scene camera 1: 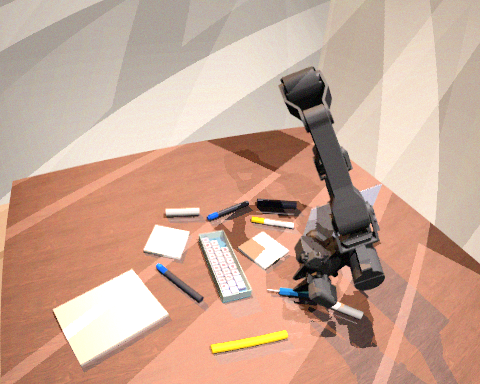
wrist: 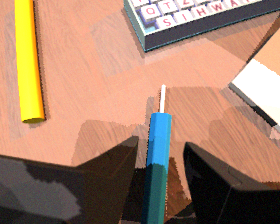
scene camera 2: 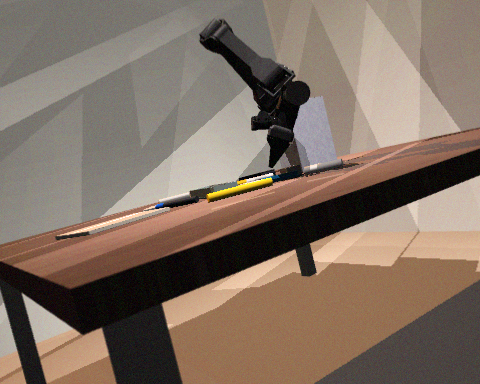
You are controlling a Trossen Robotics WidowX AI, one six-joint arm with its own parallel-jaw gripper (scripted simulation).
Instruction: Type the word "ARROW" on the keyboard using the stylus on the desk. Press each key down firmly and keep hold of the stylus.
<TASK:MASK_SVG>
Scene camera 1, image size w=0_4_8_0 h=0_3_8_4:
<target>my gripper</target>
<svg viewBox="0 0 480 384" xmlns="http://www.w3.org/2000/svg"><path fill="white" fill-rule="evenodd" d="M311 230L306 236L301 236L294 246L296 260L302 265L292 279L306 278L299 285L296 285L293 291L309 291L310 300L329 309L337 304L338 299L336 287L331 284L332 281L328 276L334 276L335 278L338 276L338 270L345 265L350 267L348 256L340 254L336 237L332 236L329 238L321 231Z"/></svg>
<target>white notebook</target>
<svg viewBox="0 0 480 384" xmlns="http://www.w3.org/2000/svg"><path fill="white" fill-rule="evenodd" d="M133 269L53 309L61 329L81 366L169 316L169 313L162 307L149 289L146 288Z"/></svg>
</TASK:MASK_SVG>
